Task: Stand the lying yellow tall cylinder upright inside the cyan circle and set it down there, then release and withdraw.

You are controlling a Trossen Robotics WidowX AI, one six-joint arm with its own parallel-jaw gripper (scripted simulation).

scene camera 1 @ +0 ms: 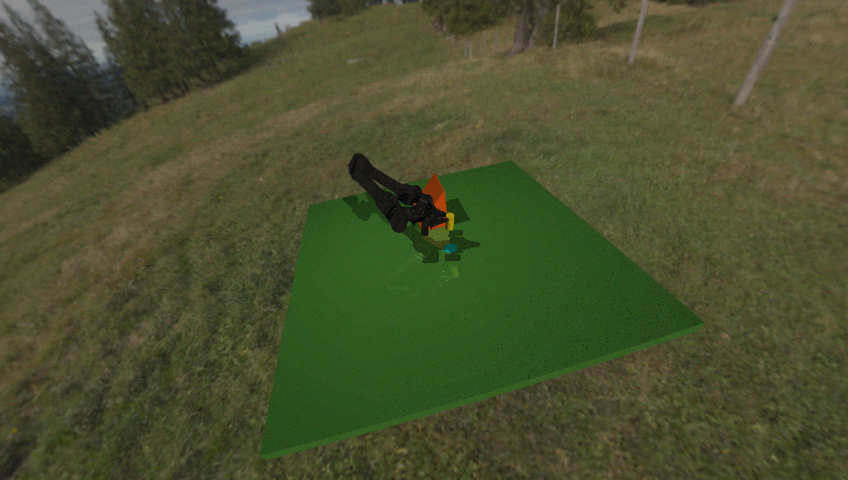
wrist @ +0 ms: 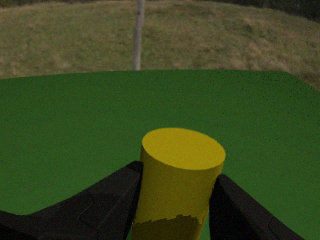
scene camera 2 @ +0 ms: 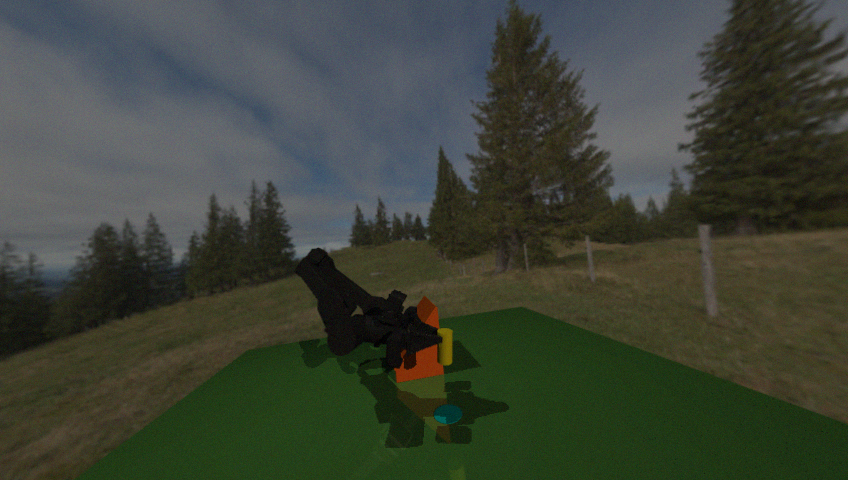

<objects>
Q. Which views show the gripper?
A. Scene camera 1, the wrist view and scene camera 2: all of them.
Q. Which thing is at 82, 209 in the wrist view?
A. The gripper.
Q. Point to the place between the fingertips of the gripper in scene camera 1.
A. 448, 217
</objects>
